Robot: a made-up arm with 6 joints. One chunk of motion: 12 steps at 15 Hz.
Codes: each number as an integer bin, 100 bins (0 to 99) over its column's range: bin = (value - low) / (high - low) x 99, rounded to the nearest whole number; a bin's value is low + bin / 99 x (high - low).
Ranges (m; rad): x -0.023..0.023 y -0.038..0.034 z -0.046..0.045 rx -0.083..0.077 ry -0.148..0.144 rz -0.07..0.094
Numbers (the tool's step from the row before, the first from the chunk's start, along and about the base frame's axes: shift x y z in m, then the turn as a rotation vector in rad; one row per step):
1: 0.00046 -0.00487 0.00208 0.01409 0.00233 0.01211
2: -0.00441 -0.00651 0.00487 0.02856 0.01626 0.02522
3: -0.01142 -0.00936 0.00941 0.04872 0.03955 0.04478
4: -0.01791 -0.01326 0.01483 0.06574 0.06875 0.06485
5: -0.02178 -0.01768 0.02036 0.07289 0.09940 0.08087
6: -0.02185 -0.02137 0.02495 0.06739 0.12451 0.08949
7: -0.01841 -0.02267 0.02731 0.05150 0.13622 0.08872
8: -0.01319 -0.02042 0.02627 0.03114 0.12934 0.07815
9: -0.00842 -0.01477 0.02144 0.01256 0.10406 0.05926
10: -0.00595 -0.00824 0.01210 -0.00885 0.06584 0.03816
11: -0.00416 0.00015 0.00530 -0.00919 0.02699 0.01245
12: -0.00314 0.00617 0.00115 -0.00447 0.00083 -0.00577
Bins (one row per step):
1: 50 46 52 60 51 50
2: 40 43 55 69 56 57
3: 25 39 60 82 64 69
4: 11 34 66 92 73 81
5: 3 28 72 96 84 91
6: 2 23 77 93 92 96
7: 10 21 80 83 96 96
8: 21 24 79 71 94 89
9: 31 32 73 59 85 78
10: 37 41 63 46 73 65
11: 41 52 56 46 59 50
12: 43 61 51 49 50 39

